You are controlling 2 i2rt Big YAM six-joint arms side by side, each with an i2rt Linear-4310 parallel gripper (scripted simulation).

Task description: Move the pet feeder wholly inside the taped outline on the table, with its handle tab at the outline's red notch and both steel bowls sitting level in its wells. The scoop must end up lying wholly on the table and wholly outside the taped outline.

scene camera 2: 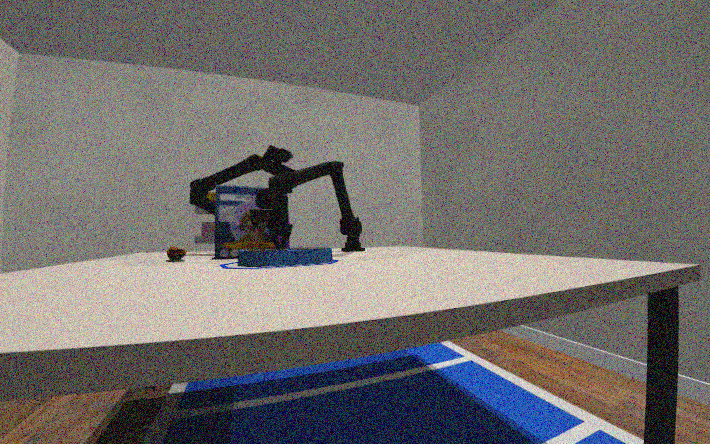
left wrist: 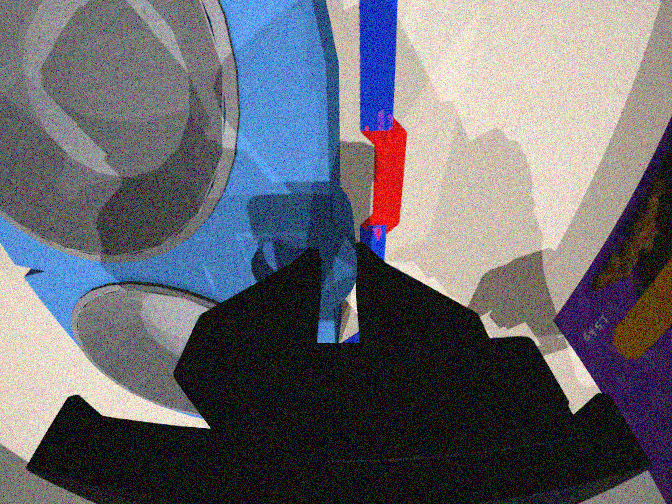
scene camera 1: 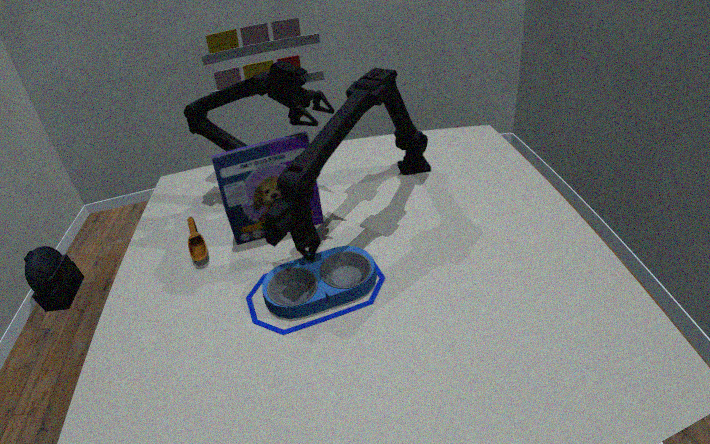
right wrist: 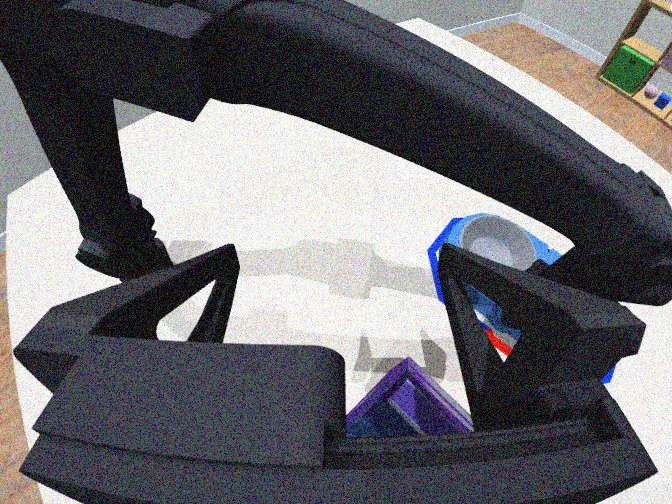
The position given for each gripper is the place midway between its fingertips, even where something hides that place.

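Note:
Left gripper [left wrist: 338,254]. The right gripper is visible at [scene camera 1: 326,118] and [right wrist: 338,254]. A blue pet feeder appears at [scene camera 1: 326,296], [scene camera 2: 288,257], [left wrist: 284,183] and [right wrist: 482,304]. Also present: a purple dog food box [right wrist: 410,402] and a blue taped outline [right wrist: 432,250].

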